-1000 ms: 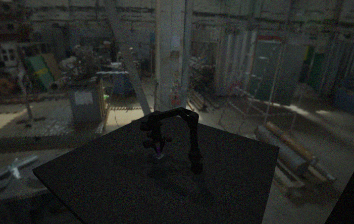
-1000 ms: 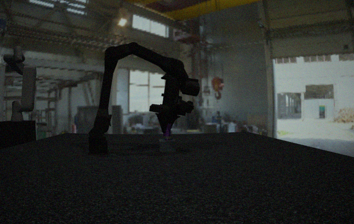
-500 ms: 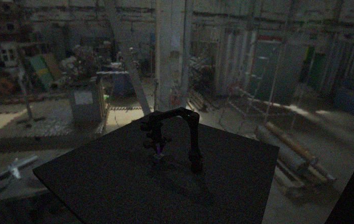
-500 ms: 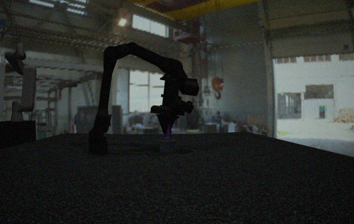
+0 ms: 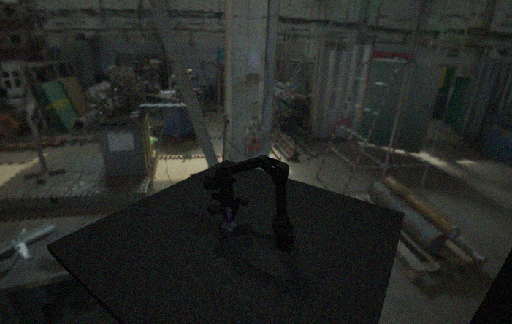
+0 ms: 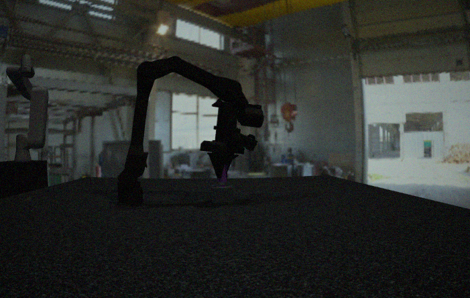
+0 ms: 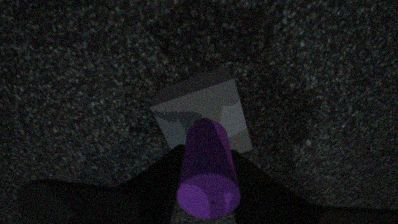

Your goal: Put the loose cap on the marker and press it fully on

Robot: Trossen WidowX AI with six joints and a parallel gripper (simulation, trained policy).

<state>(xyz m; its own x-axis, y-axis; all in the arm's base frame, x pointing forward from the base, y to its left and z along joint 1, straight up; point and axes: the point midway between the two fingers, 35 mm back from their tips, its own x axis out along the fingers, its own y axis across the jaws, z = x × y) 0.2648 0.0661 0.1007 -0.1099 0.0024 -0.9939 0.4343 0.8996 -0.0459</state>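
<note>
My gripper tip is 10 mm below the purple marker. Round my gripper tip: purple cap 10 mm above; grey holder block 50 mm below.
</note>
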